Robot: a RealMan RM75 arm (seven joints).
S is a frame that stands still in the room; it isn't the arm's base.
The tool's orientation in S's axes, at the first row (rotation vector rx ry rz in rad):
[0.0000 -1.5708 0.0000]
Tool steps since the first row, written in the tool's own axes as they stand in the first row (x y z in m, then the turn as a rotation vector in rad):
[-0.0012 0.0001 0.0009 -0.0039 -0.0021 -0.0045]
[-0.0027 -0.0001 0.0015 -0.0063 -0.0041 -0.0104]
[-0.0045 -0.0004 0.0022 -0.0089 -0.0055 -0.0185]
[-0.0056 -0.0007 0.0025 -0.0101 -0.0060 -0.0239]
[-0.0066 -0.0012 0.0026 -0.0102 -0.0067 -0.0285]
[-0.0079 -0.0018 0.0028 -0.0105 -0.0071 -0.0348]
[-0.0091 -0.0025 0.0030 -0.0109 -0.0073 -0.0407]
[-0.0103 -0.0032 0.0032 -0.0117 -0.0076 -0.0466]
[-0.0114 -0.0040 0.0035 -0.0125 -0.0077 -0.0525]
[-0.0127 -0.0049 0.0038 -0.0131 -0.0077 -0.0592]
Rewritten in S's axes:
[-0.0009 0.0001 -0.0012 0.0045 -0.0021 -0.0039]
[-0.0015 -0.0001 -0.0027 0.0104 -0.0041 -0.0063]
[-0.0022 -0.0004 -0.0045 0.0185 -0.0055 -0.0089]
[-0.0025 -0.0007 -0.0056 0.0239 -0.0060 -0.0101]
[-0.0026 -0.0012 -0.0066 0.0285 -0.0067 -0.0102]
[-0.0028 -0.0018 -0.0079 0.0348 -0.0071 -0.0105]
[-0.0030 -0.0025 -0.0091 0.0407 -0.0073 -0.0109]
[-0.0032 -0.0032 -0.0103 0.0466 -0.0076 -0.0117]
[-0.0035 -0.0040 -0.0114 0.0525 -0.0077 -0.0125]
[-0.0038 -0.0049 -0.0127 0.0592 -0.0077 -0.0131]

